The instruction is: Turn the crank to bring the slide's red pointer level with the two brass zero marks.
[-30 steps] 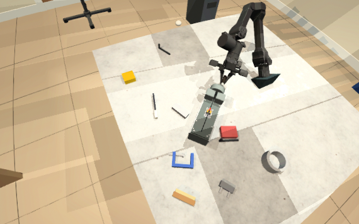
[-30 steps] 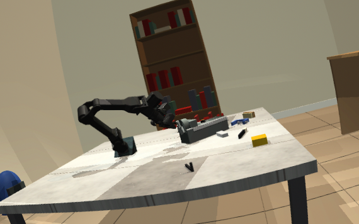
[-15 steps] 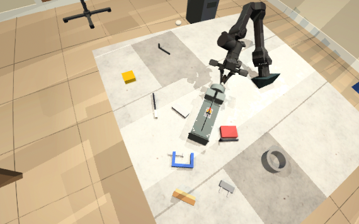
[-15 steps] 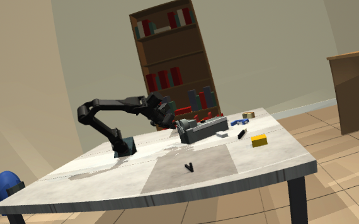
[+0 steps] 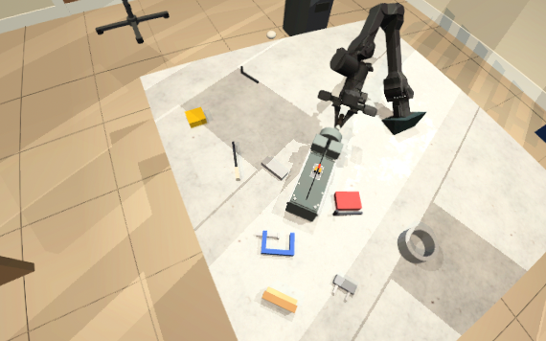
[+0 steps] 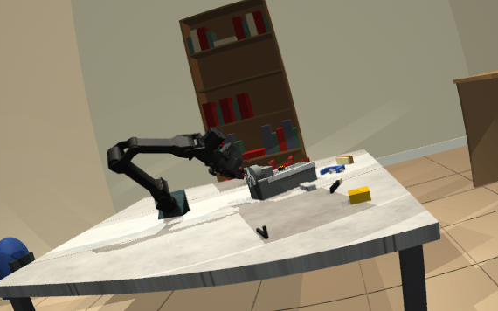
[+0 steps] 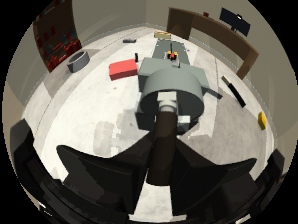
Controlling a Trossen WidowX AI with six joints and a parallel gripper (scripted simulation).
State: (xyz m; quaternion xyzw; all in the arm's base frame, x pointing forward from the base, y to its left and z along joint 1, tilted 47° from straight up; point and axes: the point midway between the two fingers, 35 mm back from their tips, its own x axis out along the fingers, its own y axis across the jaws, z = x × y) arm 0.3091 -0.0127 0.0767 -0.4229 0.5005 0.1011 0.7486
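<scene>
Now: gripper tip 3 cm below the crank handle, 1 cm to the left of it and 1 cm past it. The rest, counted from my gripper tip: grey block 22 cm ahead, 8 cm below, 2 cm to the right; red pointer 13 cm ahead, 8 cm to the left, 1 cm below; red block 20 cm to the left, 9 cm ahead, 8 cm below.
</scene>
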